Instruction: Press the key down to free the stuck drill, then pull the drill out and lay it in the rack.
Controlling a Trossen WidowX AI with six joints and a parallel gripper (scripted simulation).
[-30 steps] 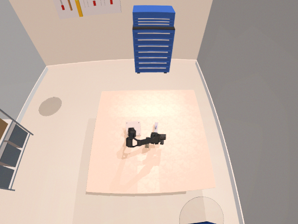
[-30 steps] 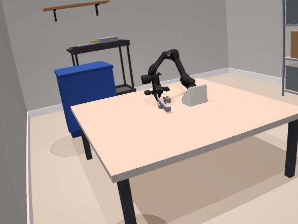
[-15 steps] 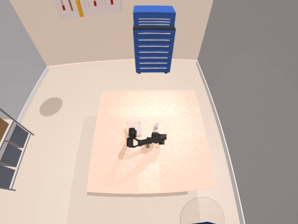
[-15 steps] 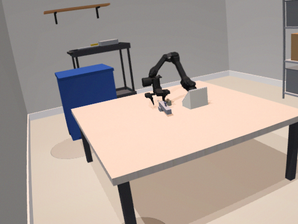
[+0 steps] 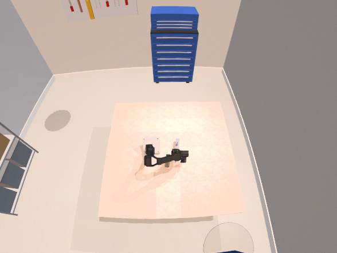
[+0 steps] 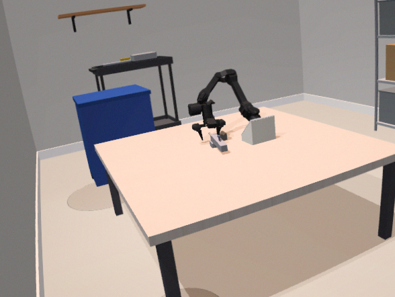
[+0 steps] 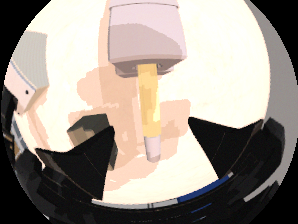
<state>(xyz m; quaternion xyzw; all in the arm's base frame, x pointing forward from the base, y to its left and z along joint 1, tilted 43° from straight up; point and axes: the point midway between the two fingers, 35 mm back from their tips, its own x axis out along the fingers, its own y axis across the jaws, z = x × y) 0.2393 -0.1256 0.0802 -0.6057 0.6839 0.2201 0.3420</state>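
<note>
Right now my gripper tip is 4 cm to the right of the yellow drill, 3 cm below it and 1 cm short of it. Round my gripper tip: dark key 17 cm to the left, 3 cm ahead, 3 cm above.
</note>
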